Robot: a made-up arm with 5 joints.
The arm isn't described. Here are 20 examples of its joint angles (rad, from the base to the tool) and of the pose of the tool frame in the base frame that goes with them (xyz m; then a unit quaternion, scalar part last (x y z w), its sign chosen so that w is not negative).
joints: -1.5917 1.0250 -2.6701 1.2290 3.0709
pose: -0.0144 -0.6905 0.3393 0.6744 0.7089 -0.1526 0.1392
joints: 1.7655 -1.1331 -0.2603 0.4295 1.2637
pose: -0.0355 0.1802 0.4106 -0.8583 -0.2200 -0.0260 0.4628
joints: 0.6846 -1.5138 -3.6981 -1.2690 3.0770
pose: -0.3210 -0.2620 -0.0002 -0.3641 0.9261 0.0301 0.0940
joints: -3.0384 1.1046 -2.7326 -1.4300 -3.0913
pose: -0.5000 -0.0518 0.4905 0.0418 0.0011 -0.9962 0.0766
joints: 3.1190 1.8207 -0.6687 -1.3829 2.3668
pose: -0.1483 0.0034 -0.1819 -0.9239 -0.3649 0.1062 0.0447
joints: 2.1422 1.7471 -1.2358 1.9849 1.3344
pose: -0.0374 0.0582 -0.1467 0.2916 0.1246 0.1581 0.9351
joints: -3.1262 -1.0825 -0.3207 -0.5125 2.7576
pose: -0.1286 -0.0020 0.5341 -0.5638 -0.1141 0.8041 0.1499
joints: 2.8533 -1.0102 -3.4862 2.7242 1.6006
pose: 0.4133 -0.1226 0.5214 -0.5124 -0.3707 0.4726 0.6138
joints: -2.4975 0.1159 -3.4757 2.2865 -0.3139
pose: -0.0808 -0.0607 0.7926 0.3961 -0.7627 0.0840 0.5043
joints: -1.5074 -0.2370 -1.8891 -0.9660 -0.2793
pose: 0.0073 -0.1154 0.8351 0.0202 -0.0143 0.6266 0.7789
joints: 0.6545 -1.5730 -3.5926 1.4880 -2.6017
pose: -0.5235 -0.4017 0.1312 0.0152 -0.2644 0.5423 0.7974
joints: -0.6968 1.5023 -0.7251 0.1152 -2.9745
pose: 0.0904 -0.0756 -0.2111 -0.3777 -0.8192 -0.1130 0.4165
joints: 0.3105 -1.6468 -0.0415 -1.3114 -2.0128
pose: -0.0904 -0.0290 0.4612 0.0282 0.0650 0.6575 0.7501
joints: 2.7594 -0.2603 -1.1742 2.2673 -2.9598
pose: -0.2311 0.0929 0.4052 0.8784 -0.2545 0.4024 0.0405
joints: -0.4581 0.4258 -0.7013 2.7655 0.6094
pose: 0.1651 -0.0814 0.2354 0.2755 -0.1628 -0.9447 0.0716
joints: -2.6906 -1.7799 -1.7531 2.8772 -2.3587
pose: 0.3087 0.1495 0.4109 0.9337 -0.1564 -0.2627 0.1863
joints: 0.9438 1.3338 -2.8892 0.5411 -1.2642
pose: 0.4292 0.5924 0.3009 0.3934 0.7806 0.4795 0.0775
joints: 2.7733 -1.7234 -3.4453 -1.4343 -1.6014
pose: 0.3932 -0.1517 -0.0405 0.5708 -0.8055 -0.1327 0.0880
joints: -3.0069 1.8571 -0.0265 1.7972 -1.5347
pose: 0.0466 0.0063 0.2167 0.1784 -0.1616 -0.6253 0.7423
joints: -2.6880 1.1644 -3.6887 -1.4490 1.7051
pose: -0.2478 -0.1208 0.5590 0.2366 0.3274 0.8065 0.4317
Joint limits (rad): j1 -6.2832..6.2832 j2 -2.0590..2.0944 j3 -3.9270..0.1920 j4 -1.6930..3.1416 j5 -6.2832..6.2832
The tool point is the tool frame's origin. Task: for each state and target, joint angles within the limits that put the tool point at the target. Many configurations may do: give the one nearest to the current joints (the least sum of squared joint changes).
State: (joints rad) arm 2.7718 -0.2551 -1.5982 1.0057 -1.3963
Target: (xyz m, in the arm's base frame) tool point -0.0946 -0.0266 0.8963
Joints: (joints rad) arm 3.4157 -0.4473 -2.1406 0.7423 -1.3963
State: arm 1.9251 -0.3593 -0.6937 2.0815 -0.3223
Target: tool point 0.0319 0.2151 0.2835
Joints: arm 1.4236 -0.2389 -0.7567 1.9860 -0.3223
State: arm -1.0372 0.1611 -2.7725 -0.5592 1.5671
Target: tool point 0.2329 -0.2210 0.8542
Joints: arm -0.7592 0.3185 -2.6093 -0.1914 1.5671
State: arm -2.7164 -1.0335 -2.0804 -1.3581 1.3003
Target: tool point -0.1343 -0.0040 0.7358
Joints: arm -3.1118 -0.2808 -1.5209 -1.5144 1.3003
